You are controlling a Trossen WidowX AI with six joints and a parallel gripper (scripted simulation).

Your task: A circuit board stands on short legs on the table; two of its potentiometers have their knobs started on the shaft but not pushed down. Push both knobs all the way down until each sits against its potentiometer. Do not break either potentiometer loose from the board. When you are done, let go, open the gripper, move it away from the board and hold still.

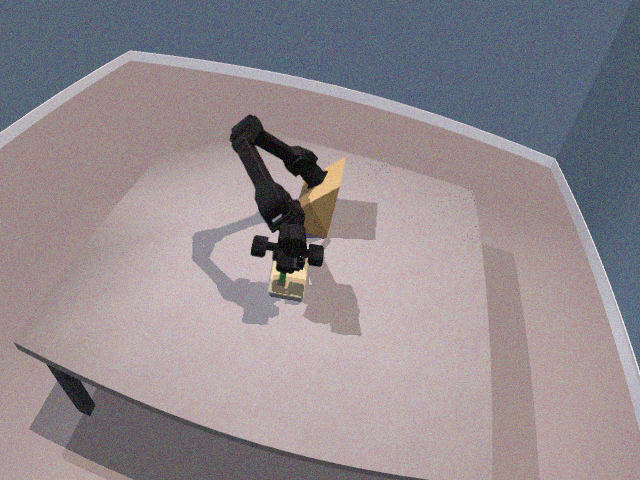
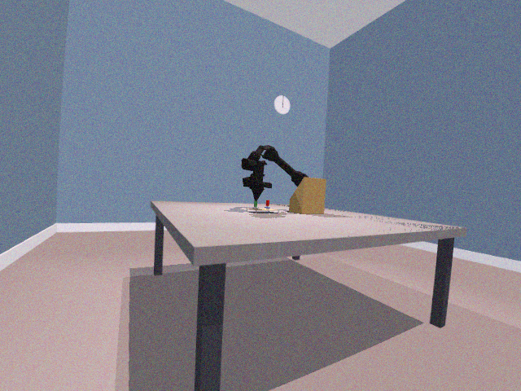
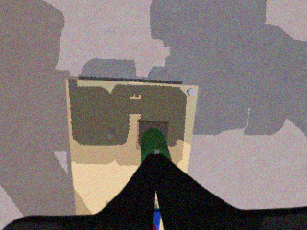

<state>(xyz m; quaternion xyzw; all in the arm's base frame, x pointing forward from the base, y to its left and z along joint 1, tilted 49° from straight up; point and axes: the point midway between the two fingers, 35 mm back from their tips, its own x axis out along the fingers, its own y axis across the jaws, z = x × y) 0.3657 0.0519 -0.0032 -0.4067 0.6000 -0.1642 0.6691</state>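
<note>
Now: gripper tip 1 cm above the green knob. From my gripper tip the other things lie so: red knob 8 cm behind, 2 cm to the right, 1 cm below.
</note>
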